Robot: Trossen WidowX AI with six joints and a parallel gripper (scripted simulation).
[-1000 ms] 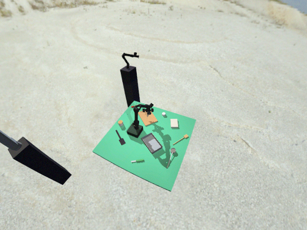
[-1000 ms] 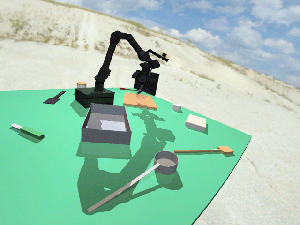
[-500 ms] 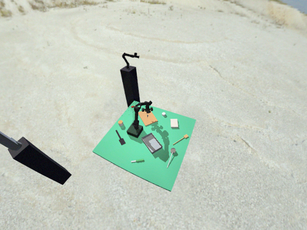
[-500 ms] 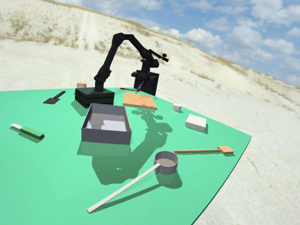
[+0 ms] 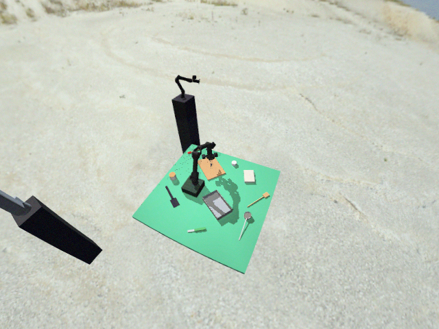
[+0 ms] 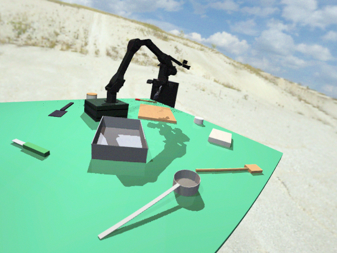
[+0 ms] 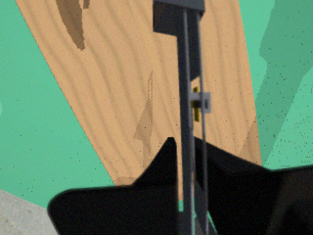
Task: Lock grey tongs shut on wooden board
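Right now the wooden board is 120 mm below my gripper tip. The rest, counted from my gripper tip: red-tipped stick (370 mm behind, 130 mm to the left, 120 mm below); yellow mark (30 mm to the right, 20 mm ahead, 20 mm above); jar (370 mm to the right, 320 mm behind, 90 mm below).
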